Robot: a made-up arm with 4 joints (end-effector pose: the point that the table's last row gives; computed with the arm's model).
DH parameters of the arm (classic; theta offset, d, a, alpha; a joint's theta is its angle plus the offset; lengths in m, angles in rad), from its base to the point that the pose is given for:
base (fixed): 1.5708 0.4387 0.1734 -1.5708
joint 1: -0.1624 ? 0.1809 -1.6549
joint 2: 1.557 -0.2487 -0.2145 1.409
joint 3: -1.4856 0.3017 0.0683 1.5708
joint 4: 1.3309 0 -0.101 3.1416
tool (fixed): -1.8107 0.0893 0 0
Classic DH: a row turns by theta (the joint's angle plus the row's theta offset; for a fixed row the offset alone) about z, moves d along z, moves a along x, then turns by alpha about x.
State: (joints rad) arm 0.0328 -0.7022 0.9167 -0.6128
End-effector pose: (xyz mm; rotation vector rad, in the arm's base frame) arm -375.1 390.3 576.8 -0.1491 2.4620 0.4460
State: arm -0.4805 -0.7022 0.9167 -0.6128
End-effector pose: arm -375.1 294.5 665.5 0.0648 2.2635 1.0543
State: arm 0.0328 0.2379 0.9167 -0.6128
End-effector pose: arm -221.1 587.2 615.6 1.0316 2.3047 0.1320
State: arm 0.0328 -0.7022 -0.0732 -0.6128
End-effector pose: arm -352.6 420.5 653.1 -0.1593 1.5018 0.9780
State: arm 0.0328 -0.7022 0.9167 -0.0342
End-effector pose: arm -329.8 392.9 612.2 -0.8309 2.2776 0.1892
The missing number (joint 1, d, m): 0.0905
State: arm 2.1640 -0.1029 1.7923 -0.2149
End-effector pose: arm -339.7 121.9 80.0 0.3621 1.4046 -2.7796
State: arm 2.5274 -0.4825 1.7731 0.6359
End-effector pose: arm -307.7 31.4 183.4 0.2184 -0.5631 1.9565
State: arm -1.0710 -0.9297 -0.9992 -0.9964
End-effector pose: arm -414.1 29.9 732.2 0.5917 -0.4672 1.9011
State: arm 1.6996 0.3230 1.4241 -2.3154
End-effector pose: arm -174.3 285.8 -147.8 1.3737 0.4347 -0.3505
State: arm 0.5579 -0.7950 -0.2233 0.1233
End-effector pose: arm -357.6 485.6 592.4 -1.1226 1.2492 0.1825
